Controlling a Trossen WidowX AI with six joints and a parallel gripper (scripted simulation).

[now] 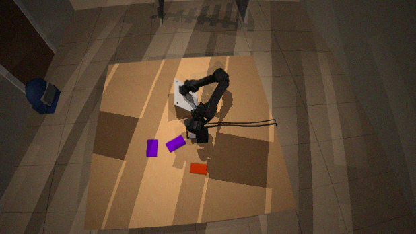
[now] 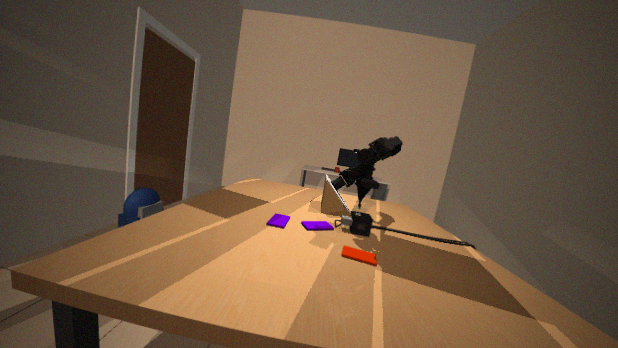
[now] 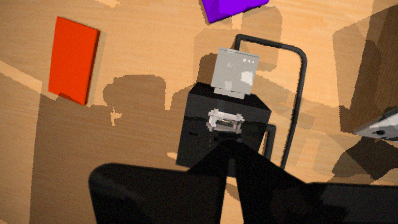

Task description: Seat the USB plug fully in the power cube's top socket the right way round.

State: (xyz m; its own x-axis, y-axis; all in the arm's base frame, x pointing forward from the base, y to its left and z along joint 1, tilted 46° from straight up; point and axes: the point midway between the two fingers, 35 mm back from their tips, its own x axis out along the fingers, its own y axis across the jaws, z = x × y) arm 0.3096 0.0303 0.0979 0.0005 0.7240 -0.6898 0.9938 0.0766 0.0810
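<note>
The silver USB plug is 20 mm below my gripper tip. From my gripper tip the other things lie so: orange-red block 220 mm ahead, 130 mm below, 20 mm to the right.
</note>
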